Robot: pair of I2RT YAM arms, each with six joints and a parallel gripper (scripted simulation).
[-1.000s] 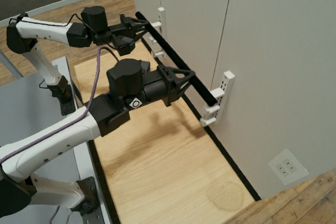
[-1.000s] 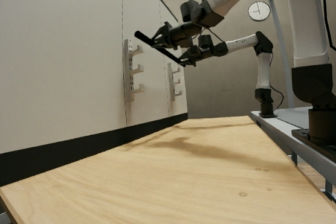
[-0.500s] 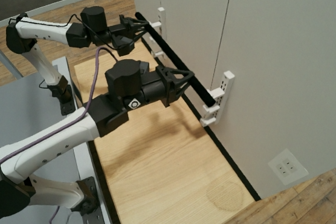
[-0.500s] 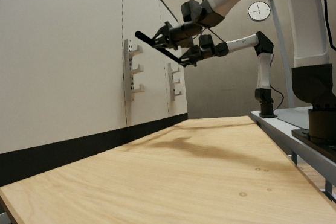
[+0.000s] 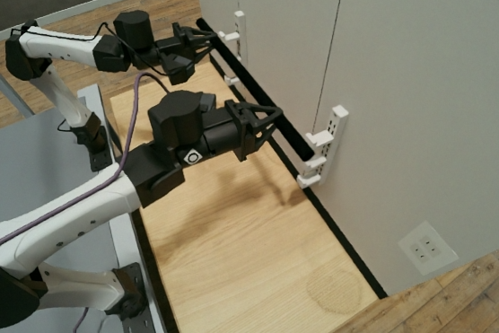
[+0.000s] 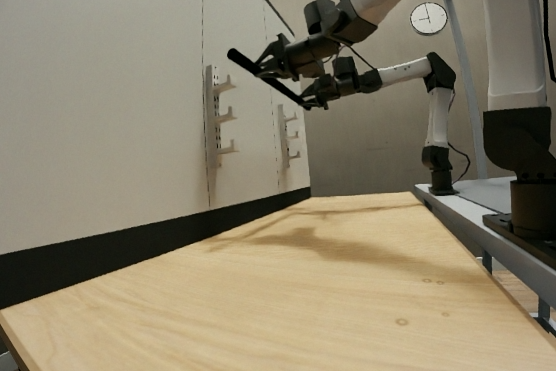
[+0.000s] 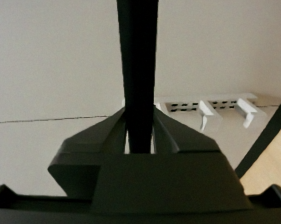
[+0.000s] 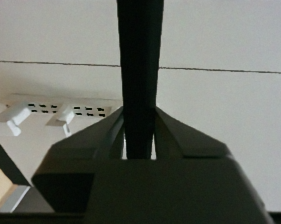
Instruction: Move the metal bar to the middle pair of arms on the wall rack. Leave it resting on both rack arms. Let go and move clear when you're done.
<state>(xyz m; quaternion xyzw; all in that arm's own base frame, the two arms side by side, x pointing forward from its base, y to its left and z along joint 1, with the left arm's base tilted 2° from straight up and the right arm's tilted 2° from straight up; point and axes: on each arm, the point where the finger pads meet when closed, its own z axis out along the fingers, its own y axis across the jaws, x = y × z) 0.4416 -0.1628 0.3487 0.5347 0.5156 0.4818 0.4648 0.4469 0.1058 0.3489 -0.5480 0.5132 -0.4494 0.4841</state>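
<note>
Right now the black metal bar is 15 cm to the left of my right hand. The rest, counted from my right hand: wall (22 cm ahead, 19 cm to the left, 7 cm above); then black strip (35 cm below, 19 cm to the left, 10 cm ahead); then socket plate (31 cm to the right, 11 cm ahead, 8 cm below).
</note>
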